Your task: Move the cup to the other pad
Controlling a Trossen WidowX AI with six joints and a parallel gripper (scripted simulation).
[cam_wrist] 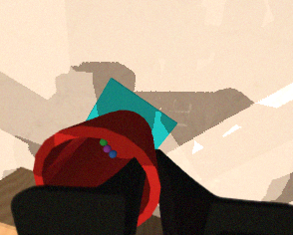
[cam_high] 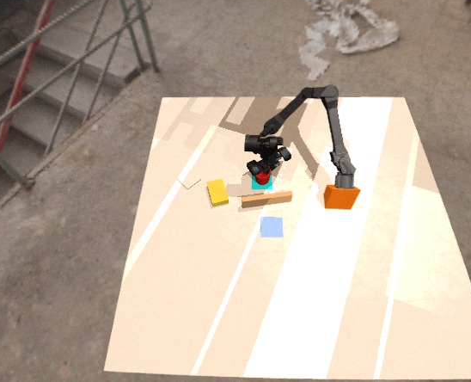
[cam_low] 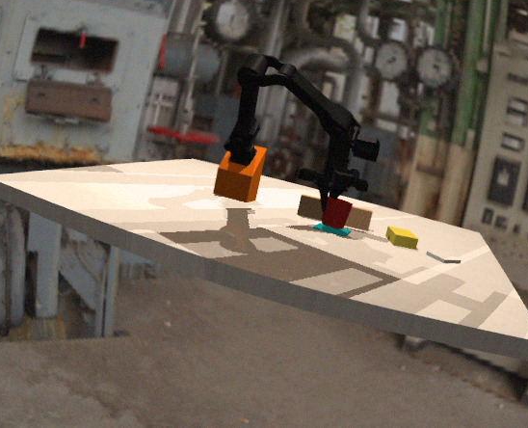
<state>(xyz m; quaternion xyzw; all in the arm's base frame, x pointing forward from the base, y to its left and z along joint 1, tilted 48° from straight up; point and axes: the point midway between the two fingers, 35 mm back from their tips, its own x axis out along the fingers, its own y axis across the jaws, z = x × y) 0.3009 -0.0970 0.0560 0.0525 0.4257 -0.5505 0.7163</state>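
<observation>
Right now the teal pad is 5 cm below my gripper tip, 3 cm ahead of it and 2 cm to the left of it. Round my gripper tip: wooden bar: 13 cm to the left, 3 cm below; yellow block: 21 cm ahead, 10 cm to the left, 3 cm below; red cup: 3 cm ahead, 2 cm to the left.
</observation>
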